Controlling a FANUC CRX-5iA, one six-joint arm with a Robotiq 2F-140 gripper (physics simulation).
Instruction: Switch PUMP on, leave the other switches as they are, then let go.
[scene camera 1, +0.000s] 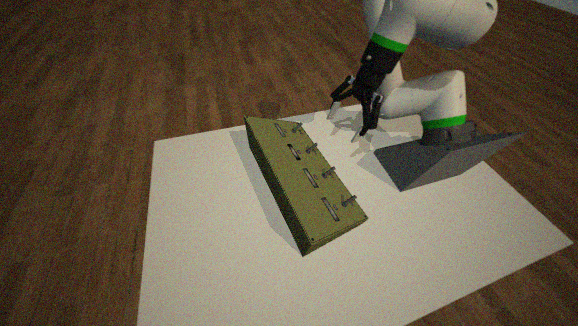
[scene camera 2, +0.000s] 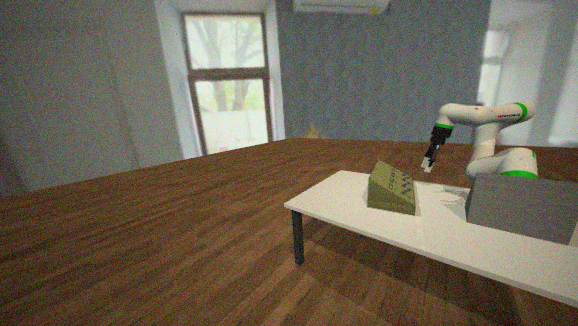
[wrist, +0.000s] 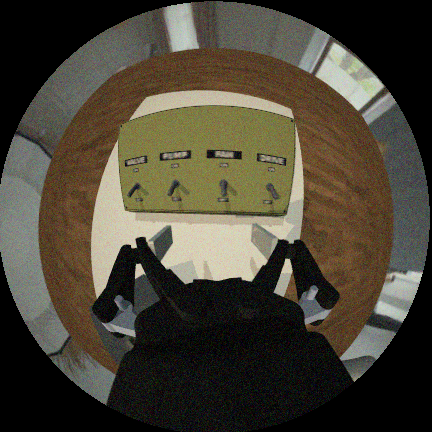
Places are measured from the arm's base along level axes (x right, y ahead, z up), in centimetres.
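Where they show: gripper, fingertip midpoint: (scene camera 1: 341, 129) (scene camera 2: 424, 169) (wrist: 211, 233); arm's base, origin of the base link: (scene camera 1: 443, 141) (scene camera 2: 517, 193).
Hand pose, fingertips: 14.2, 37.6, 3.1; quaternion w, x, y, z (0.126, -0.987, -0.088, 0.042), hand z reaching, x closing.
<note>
Things, the pixels of their centre, and the offset from my fingertips, as dx, dy, dz. Level surfaces: height alone.
- olive sloped switch panel, body centre: (wrist: 201, 162) (scene camera 1: 297, 174) (scene camera 2: 390, 185) -6.4, +18.0, -12.3
- PUMP lever, body centre: (wrist: 171, 188) (scene camera 1: 329, 171) -11.1, +8.2, -7.5
- VALVE lever, body centre: (wrist: 132, 190) (scene camera 1: 350, 200) -23.0, +6.6, -7.5
- FAN lever, body centre: (wrist: 223, 188) (scene camera 1: 312, 147) +0.8, +9.8, -7.5
- DRIVE lever, body centre: (wrist: 272, 191) (scene camera 1: 297, 126) +12.7, +11.3, -7.5
- white table, its level: dz -19.0
An olive sloped switch panel (scene camera 1: 290, 180) (scene camera 2: 387, 200) (wrist: 210, 130) stands on the white table. In the wrist view its labels read, from left, VALVE, PUMP, FAN and DRIVE. The PUMP lever (wrist: 174, 188) (scene camera 1: 328, 172) is second from left, between the VALVE lever (wrist: 134, 190) (scene camera 1: 349, 201) and the FAN lever (wrist: 223, 188) (scene camera 1: 311, 148). The DRIVE lever (wrist: 272, 191) (scene camera 1: 297, 127) is at the right. I cannot tell surely which way each lever is thrown. My gripper (scene camera 1: 345, 128) (scene camera 2: 427, 167) (wrist: 211, 233) is open and empty, above the table on the robot's side of the panel, apart from the levers.
The white table (scene camera 1: 210, 280) (scene camera 2: 330, 192) bears the panel and the grey wedge-like robot base (scene camera 1: 415, 162) (scene camera 2: 520, 207). The robot arm (scene camera 1: 425, 100) (scene camera 2: 485, 135) rises from that base. Brown wooden floor (scene camera 1: 75, 175) (scene camera 2: 175, 250) surrounds the table.
</note>
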